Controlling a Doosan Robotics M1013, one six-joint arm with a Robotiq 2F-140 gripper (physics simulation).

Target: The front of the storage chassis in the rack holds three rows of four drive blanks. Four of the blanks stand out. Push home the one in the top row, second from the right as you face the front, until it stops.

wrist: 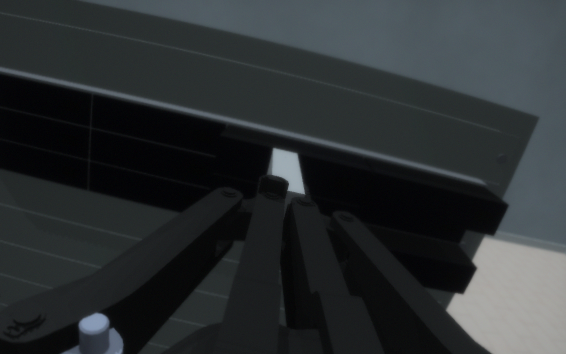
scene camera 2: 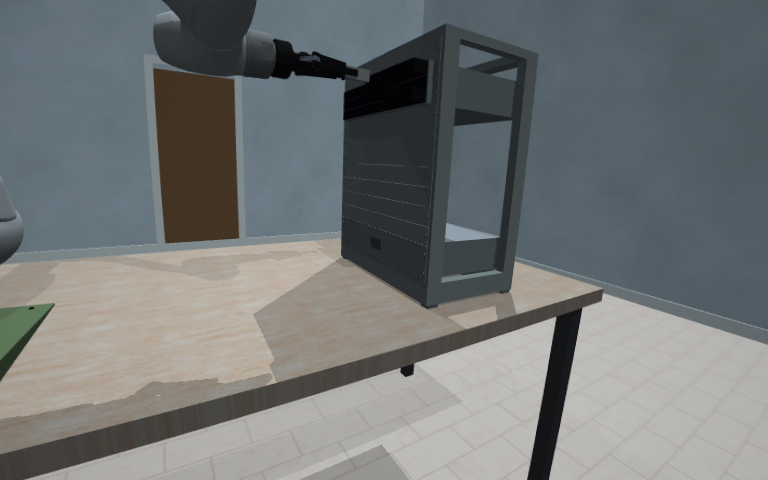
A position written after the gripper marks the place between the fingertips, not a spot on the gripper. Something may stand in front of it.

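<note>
The gripper (scene camera 2: 368, 76) is visible, and the wrist view shows the gripper (wrist: 280, 170) too. A grey rack (scene camera 2: 394, 226) is part of the scene, with the wrist view also showing the rack (wrist: 122, 122).
</note>
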